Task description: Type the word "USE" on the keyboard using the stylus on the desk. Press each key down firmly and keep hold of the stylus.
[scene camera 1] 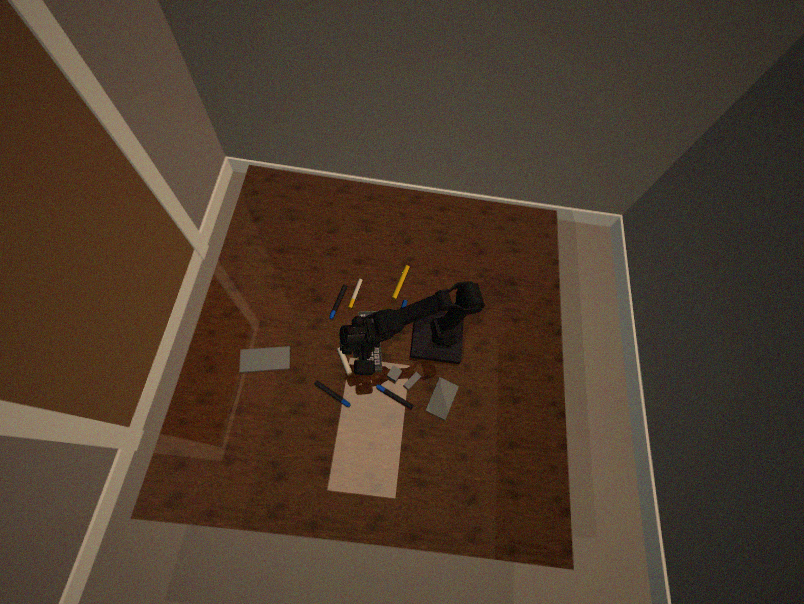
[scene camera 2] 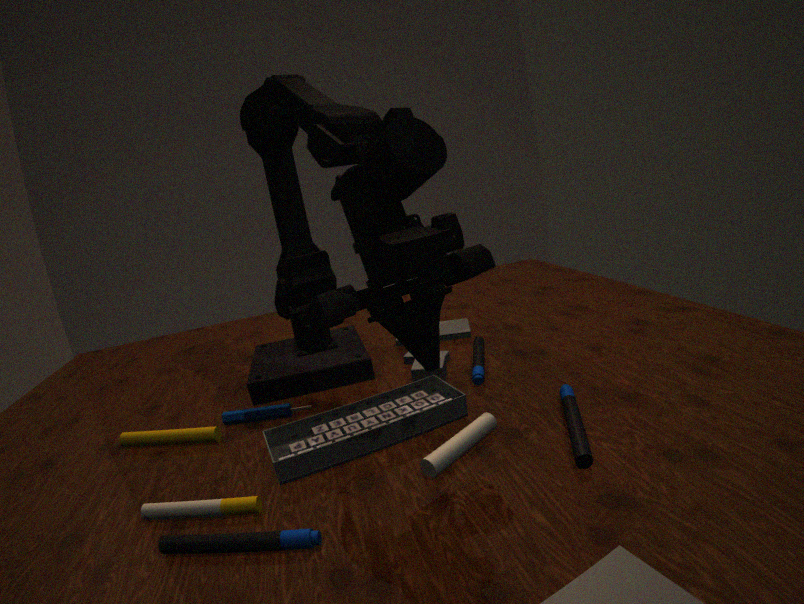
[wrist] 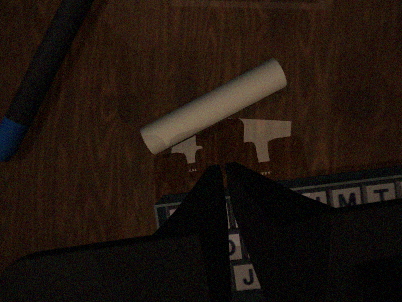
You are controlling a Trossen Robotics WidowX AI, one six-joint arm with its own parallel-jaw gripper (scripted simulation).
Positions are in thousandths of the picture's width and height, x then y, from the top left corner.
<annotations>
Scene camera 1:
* my gripper: 441,587
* grey sheet: 341,594
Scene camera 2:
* my gripper: 539,613
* blue stylus: 340,683
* white-and-yellow marker: 304,837
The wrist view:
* my gripper: 556,578
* white cylinder: 665,260
</annotations>
